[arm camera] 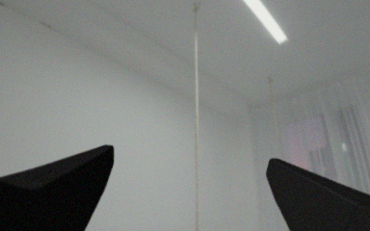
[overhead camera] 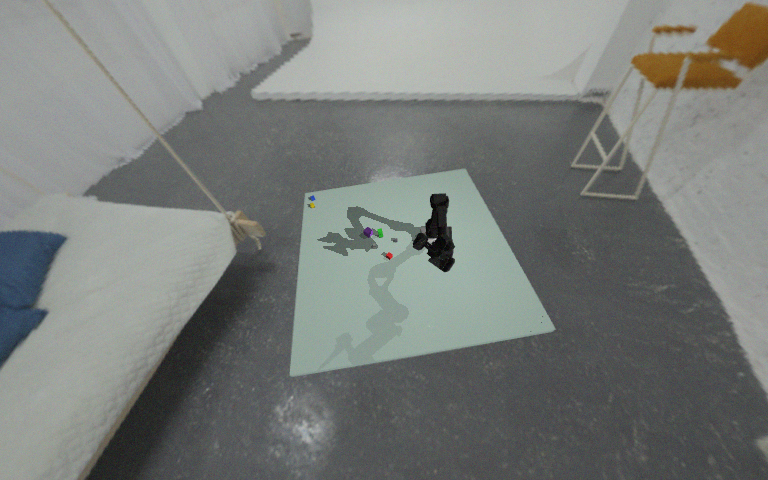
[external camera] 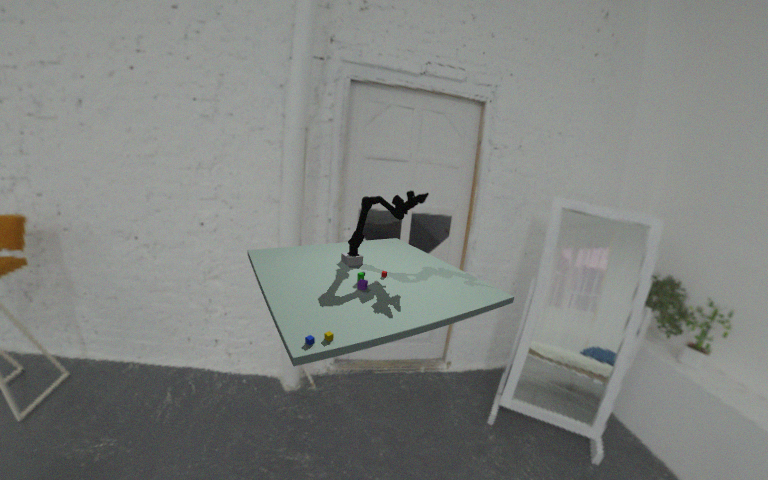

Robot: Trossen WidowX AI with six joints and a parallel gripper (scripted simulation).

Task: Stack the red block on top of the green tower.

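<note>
My gripper tip is now 490 mm above the red block, 320 mm to the left of it and 150 mm short of it. Also, from my gripper tip: small grey cube 490 mm below, 440 mm to the right, 110 mm ahead; then purple cube 500 mm to the right, 480 mm below, 290 mm ahead; then small white cube 490 mm below, 400 mm to the right, 250 mm ahead.
</note>
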